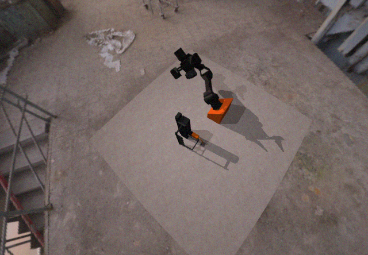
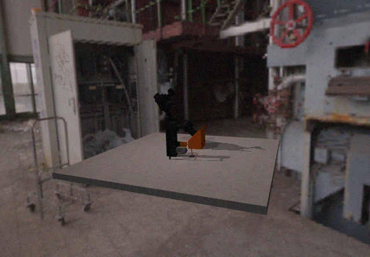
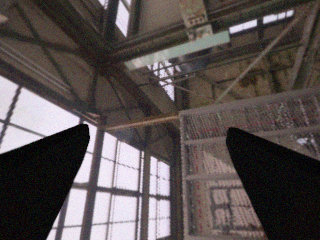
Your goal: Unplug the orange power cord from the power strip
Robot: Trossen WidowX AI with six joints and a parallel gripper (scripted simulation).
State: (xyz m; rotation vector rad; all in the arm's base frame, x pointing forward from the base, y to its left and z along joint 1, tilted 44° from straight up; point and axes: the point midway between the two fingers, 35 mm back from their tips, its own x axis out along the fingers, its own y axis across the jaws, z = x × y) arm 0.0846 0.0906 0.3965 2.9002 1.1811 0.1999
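The orange plug is 380 mm below my gripper tip, 180 mm ahead of it and 160 mm to the left of it.
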